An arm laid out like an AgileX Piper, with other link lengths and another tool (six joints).
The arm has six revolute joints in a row. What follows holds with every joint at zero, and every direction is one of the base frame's. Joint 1 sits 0.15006 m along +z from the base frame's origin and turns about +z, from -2.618 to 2.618 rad. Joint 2 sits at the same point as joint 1 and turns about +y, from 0 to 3.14 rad. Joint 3 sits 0.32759 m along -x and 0.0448 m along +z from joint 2 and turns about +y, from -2.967 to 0 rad. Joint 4 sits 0.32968 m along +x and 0.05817 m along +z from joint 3 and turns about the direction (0.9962, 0, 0.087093), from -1.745 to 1.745 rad. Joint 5 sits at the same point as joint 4 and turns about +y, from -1.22 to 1.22 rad. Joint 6 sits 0.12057 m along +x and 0.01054 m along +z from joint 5 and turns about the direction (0.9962, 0, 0.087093), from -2.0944 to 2.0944 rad. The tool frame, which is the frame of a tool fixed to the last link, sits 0.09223 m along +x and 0.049 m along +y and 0.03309 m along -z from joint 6; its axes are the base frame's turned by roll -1.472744, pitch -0.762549 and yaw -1.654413 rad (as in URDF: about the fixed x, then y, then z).
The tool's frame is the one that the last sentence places.
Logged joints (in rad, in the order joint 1, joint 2, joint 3, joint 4, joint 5, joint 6), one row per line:
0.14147 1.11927 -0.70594 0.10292 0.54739 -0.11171
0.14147 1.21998 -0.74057 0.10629 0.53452 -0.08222
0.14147 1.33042 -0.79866 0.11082 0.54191 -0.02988
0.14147 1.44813 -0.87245 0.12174 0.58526 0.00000
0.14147 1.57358 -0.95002 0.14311 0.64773 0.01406
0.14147 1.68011 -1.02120 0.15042 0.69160 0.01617
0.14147 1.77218 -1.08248 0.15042 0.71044 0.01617
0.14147 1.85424 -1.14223 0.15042 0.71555 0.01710
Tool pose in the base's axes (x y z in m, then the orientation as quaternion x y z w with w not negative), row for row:
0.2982 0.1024 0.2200 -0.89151 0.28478 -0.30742 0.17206
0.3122 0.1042 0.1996 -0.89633 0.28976 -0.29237 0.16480
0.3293 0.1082 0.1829 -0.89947 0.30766 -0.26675 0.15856
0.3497 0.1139 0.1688 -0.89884 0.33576 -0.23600 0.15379
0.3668 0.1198 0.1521 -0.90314 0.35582 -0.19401 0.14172
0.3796 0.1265 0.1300 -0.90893 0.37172 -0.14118 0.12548
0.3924 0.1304 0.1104 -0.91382 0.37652 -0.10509 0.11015
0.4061 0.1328 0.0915 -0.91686 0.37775 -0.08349 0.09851
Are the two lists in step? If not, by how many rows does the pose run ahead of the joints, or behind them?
The pose runs 1 row behind the joints: the pose in row i belongs to the joints in row i - 1.
